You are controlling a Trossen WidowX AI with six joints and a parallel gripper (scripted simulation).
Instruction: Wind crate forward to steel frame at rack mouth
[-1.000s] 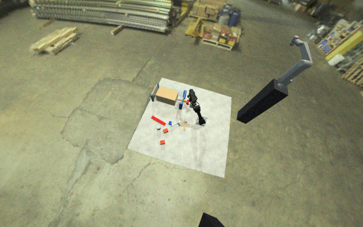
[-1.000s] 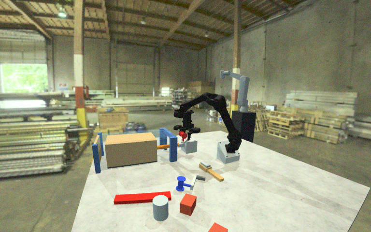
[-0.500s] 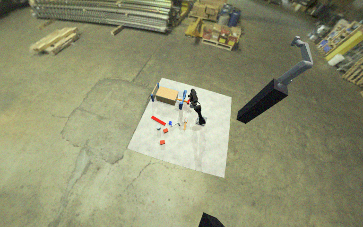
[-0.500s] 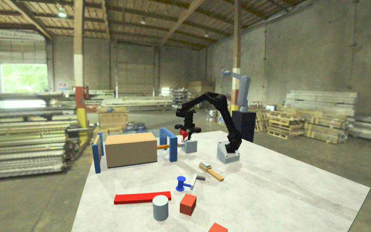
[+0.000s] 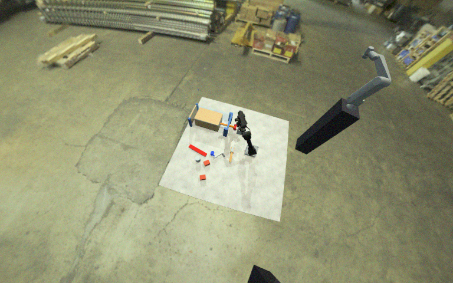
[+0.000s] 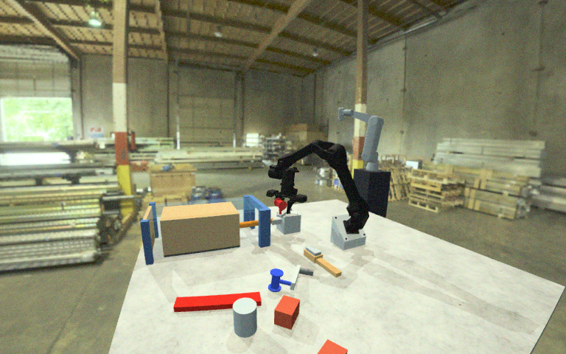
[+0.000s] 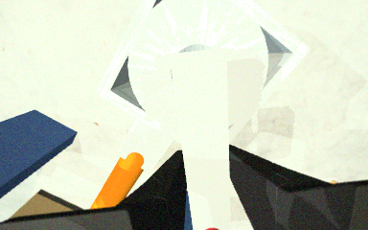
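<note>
My gripper tip is now 3 cm short of the red knob, 4 cm to the right of it and 5 cm below it. From my gripper tip the other things lie so: red-knobbed winch handle 1 cm ahead, 1 cm to the left, 2 cm above; blue frame 13 cm ahead, 1 cm to the right, 1 cm above; grey winch 5 cm behind, 5 cm to the right, 7 cm below.
</note>
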